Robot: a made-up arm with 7 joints. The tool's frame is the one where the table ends. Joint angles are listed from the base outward.
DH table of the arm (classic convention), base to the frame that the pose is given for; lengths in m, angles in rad. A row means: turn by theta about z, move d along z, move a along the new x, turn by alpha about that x. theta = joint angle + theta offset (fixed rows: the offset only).
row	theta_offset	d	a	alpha
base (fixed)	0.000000	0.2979	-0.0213	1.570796
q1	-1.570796	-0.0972	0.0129	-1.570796
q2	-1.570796	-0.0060	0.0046	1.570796
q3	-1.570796	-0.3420	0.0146	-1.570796
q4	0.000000	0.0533	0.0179	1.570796
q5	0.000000	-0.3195	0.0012	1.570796
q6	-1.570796	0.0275	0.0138	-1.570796
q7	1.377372	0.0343	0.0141	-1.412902
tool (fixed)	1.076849	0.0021	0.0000	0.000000
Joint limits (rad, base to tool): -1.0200..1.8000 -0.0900..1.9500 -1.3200..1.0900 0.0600..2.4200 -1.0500..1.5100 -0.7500..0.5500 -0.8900..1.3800
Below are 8 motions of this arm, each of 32 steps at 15 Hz.
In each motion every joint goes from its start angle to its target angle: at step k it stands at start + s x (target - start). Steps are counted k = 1, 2, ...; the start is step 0. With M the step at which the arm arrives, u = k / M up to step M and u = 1 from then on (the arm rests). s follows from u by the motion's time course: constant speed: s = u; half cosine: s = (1 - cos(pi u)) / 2; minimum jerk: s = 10 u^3 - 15 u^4 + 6 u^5.
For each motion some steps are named. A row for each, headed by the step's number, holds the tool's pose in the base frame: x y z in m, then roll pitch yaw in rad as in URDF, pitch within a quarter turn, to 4 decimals.
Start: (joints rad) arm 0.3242 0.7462 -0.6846 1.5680 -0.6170 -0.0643 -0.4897
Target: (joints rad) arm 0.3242 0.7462 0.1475 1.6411 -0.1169 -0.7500 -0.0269
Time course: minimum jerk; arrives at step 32
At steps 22, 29, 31, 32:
22: 0.3913 0.3087 0.1172 2.5697 0.1836 -2.1098
29: 0.3826 0.3390 0.1530 2.6885 0.2440 -2.1271
31: 0.3821 0.3402 0.1544 2.6933 0.2470 -2.1274
32: 0.3821 0.3403 0.1545 2.6935 0.2471 -2.1274

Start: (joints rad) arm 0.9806 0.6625 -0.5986 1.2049 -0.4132 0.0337 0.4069
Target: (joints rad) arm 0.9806 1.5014 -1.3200 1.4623 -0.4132 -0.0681 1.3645
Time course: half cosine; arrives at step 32
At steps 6, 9, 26, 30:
6: 0.5130 0.2835 0.1780 1.5713 0.3180 -1.9642
9: 0.4973 0.3074 0.1747 1.4005 0.3699 -2.0248
26: 0.3195 0.4768 0.1521 0.0484 0.2308 -2.2690
30: 0.2947 0.4912 0.1513 -0.0759 0.1866 -2.2467

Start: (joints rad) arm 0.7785 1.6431 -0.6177 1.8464 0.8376 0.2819 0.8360
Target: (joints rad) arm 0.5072 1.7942 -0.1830 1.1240 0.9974 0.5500 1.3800
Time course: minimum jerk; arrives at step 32
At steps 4, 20, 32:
4: 0.2789 0.4268 0.2804 1.1572 -0.4135 -2.0094
20: 0.2102 0.5858 0.3623 0.9826 -0.6937 -1.5679
32: 0.1668 0.6307 0.3950 0.9585 -0.8403 -1.4589

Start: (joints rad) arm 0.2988 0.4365 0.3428 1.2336 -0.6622 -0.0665 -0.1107
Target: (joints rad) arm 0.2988 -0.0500 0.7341 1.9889 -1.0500 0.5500 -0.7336
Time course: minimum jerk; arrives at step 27
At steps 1, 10, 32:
1: 0.3676 0.3702 -0.0266 2.0543 -0.0989 -1.1851
10: 0.3609 0.3339 0.0175 2.2495 -0.1910 -0.9520
32: 0.2580 0.2691 0.1167 2.4840 -0.5445 -0.0760

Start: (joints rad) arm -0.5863 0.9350 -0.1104 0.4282 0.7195 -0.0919 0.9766
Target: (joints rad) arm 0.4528 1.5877 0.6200 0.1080 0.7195 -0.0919 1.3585
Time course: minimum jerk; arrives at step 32
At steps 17, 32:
17: -0.0033 0.7266 0.0474 1.0778 -0.8411 -0.9156
32: 0.0087 0.7677 0.2265 2.2605 -0.8436 -1.7956

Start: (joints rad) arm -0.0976 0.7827 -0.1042 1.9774 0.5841 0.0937 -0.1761
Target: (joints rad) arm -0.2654 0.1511 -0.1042 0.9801 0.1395 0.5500 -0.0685
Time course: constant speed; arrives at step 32
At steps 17, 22, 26, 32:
17: 0.1761 0.2071 -0.1962 0.9750 -0.6696 -0.8537
22: 0.1313 0.1843 -0.2464 0.7618 -0.5062 -0.6940
26: 0.0899 0.1591 -0.2802 0.6133 -0.3608 -0.6137
32: 0.0211 0.1110 -0.3176 0.4063 -0.1330 -0.5603

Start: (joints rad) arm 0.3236 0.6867 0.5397 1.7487 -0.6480 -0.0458 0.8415
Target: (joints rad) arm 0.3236 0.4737 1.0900 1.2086 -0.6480 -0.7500 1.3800
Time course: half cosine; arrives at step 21
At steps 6, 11, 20, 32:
6: 0.2828 0.4450 0.1989 1.7045 0.2213 -1.5834
11: 0.2617 0.5020 0.1394 1.5613 0.1214 -1.6607
20: 0.2245 0.5422 0.0321 1.4279 -0.0340 -1.7741
32: 0.2240 0.5424 0.0306 1.4267 -0.0359 -1.7756

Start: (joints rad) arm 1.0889 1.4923 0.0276 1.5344 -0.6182 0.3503 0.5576
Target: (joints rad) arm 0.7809 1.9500 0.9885 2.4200 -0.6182 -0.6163 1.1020
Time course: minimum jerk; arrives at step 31
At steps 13, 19, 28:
13: 0.0573 0.3793 0.5915 2.8700 0.7255 -0.4548
19: -0.0250 0.2378 0.5896 -2.5580 0.8770 0.4382
28: -0.0577 0.1317 0.5340 -2.0965 0.5410 1.1029

